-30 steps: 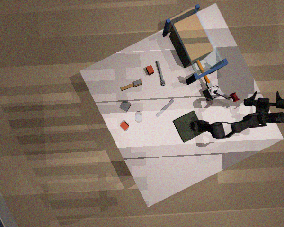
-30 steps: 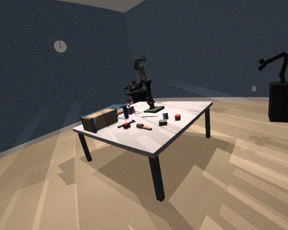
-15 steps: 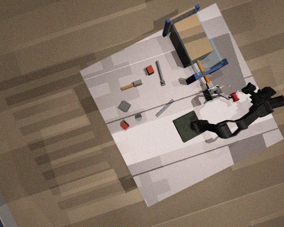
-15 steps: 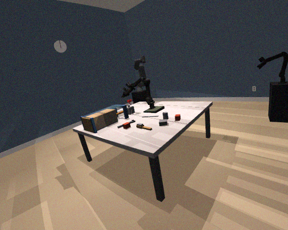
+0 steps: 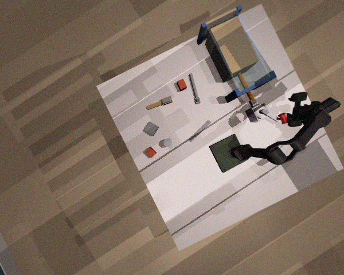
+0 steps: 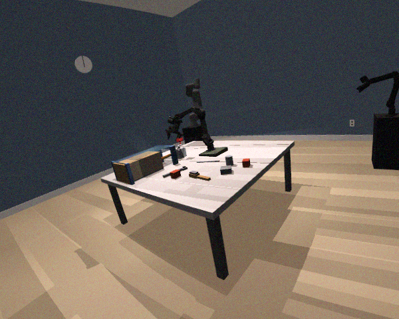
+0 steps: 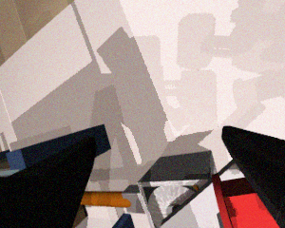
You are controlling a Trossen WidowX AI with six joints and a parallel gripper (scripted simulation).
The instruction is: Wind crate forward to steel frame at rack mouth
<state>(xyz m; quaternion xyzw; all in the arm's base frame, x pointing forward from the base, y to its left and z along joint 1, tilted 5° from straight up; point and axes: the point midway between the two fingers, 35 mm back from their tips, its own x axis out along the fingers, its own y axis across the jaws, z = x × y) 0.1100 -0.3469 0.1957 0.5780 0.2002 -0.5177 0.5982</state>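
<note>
The winch handle lies 20 mm behind my gripper tip, 80 mm to the left of it and 50 mm below it. Also, from my gripper tip: blue frame (200 mm ahead, 100 mm to the left, 50 mm below); then red knob (50 mm behind, 60 mm to the left, 20 mm below); then grey winch (20 mm ahead, 100 mm to the left, 130 mm below).
</note>
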